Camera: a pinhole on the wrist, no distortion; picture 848 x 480 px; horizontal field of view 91.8 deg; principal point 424.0 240.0 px. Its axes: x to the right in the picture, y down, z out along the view. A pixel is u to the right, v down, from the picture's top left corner.
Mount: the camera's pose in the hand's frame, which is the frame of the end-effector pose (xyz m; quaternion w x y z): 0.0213 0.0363 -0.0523 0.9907 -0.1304 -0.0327 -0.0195
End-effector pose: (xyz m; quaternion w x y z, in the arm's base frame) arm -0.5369 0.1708 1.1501 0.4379 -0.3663 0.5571 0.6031
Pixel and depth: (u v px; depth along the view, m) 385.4 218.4 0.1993
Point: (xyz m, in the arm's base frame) -0.6005 0.3101 1.2024
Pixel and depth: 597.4 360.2 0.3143
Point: -0.7642 0.4229 1.1181
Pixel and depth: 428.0 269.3 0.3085
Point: -0.6571 0.4101 1.2186
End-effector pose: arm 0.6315 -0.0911 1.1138 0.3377 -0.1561 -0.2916 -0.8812
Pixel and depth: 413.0 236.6 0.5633
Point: 0.8123 0.1193 1.5571
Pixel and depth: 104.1 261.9 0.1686
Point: 0.7891 -0.0256 1.1725
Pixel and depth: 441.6 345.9 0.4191
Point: 0.8137 -0.0492 1.4785
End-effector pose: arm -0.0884 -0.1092 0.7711 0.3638 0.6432 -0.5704 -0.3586
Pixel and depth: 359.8 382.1 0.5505
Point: -0.6404 -0.0772 0.8934
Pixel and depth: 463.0 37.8 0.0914
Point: -0.1361 -0.1357 0.7615
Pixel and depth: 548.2 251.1 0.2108
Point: -0.2613 -0.1984 0.7772
